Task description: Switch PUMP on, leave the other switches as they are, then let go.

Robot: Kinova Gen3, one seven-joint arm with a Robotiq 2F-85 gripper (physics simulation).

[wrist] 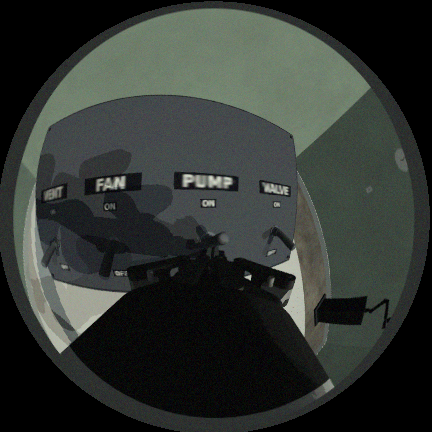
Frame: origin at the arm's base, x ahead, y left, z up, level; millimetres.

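Where they show: gripper, fingertip midpoint: [212, 253].
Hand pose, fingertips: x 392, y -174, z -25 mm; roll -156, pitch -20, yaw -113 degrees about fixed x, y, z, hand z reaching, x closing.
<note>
Each offset is from my fingertips to the top centre of the thing. "spot": to the spot under its first point.
A dark grey switch panel [165, 130] fills the left and middle of the view. The PUMP label {81 mm ahead, 10 mm right, 46 mm up} [206, 182] has an ON mark below it. The PUMP switch {14 mm ahead, 4 mm left, 56 mm up} [221, 239] shows as a short, nearly end-on lever with a pale round end, below the ON mark; its base is partly hidden. My gripper [212, 253] is shut and empty, its fingertips right at the underside of this lever; whether they touch is unclear. The FAN lever {26 mm ahead, 124 mm left, 44 mm up} [106, 261], VENT lever {spot: 49 mm ahead, 236 mm left, 27 mm up} [50, 253] and VALVE lever {24 mm back, 111 mm right, 44 mm up} [284, 238] slant downward toward their lower marks.
The FAN and VENT switches are left of my fingers, the VALVE switch is right. A black box-shaped object [342, 310] with a thin bent arm shows at the lower right. Green wall [215, 50] lies above the panel. A dark shadow crosses the panel's left half.
</note>
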